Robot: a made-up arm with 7 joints. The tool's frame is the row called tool.
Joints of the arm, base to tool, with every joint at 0 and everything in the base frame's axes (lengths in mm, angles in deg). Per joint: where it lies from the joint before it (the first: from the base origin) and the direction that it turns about. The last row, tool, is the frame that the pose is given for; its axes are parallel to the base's.
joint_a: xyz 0 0 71 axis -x
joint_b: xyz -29 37 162 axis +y
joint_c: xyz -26 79 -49 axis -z
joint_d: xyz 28 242 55 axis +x
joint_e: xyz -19 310 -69 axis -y
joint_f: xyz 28 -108 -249 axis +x
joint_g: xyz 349 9 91 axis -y
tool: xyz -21 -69 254
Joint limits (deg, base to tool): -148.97..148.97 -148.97..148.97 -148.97..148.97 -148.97..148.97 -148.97..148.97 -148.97..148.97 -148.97..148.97
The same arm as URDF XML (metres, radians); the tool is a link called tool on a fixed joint. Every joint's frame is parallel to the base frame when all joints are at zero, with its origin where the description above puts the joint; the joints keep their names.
<robot name="arm">
  <link name="base"/>
  <link name="link1"/>
  <link name="link2"/>
  <link name="link3"/>
  <link name="link4"/>
  <link name="link5"/>
  <link name="link6"/>
  <link name="link7"/>
  <link name="tool"/>
  <joint name="joint_a" type="revolute">
    <parent link="base"/>
    <child link="link1"/>
    <origin xyz="0.0000 0.0000 0.0710"/>
    <axis xyz="-1 0 0"/>
    <limit lower="-2.6000" upper="2.6000"/>
  </joint>
  <joint name="joint_b" type="revolute">
    <parent link="link1"/>
    <child link="link2"/>
    <origin xyz="-0.0290 0.0370 0.1620"/>
    <axis xyz="0 1 0"/>
    <limit lower="-2.6000" upper="2.6000"/>
  </joint>
  <joint name="joint_c" type="revolute">
    <parent link="link2"/>
    <child link="link3"/>
    <origin xyz="-0.0260 0.0790 -0.0490"/>
    <axis xyz="0 0 -1"/>
    <limit lower="-2.6000" upper="2.6000"/>
  </joint>
  <joint name="joint_d" type="revolute">
    <parent link="link3"/>
    <child link="link4"/>
    <origin xyz="0.0280 0.2420 0.0550"/>
    <axis xyz="1 0 0"/>
    <limit lower="-2.6000" upper="2.6000"/>
  </joint>
  <joint name="joint_e" type="revolute">
    <parent link="link4"/>
    <child link="link5"/>
    <origin xyz="-0.0190 0.3100 -0.0690"/>
    <axis xyz="0 -1 0"/>
    <limit lower="-2.6000" upper="2.6000"/>
  </joint>
  <joint name="joint_f" type="revolute">
    <parent link="link5"/>
    <child link="link6"/>
    <origin xyz="0.0280 -0.1080 -0.2490"/>
    <axis xyz="1 0 0"/>
    <limit lower="-2.6000" upper="2.6000"/>
  </joint>
  <joint name="joint_g" type="revolute">
    <parent link="link6"/>
    <child link="link7"/>
    <origin xyz="0.3490 0.0090 0.0910"/>
    <axis xyz="0 -1 0"/>
    <limit lower="-2.6000" upper="2.6000"/>
  </joint>
  <joint name="tool_fixed" type="fixed">
    <parent link="link7"/>
    <child link="tool"/>
    <origin xyz="-0.0210 -0.0690 0.2540"/>
  </joint>
</robot>

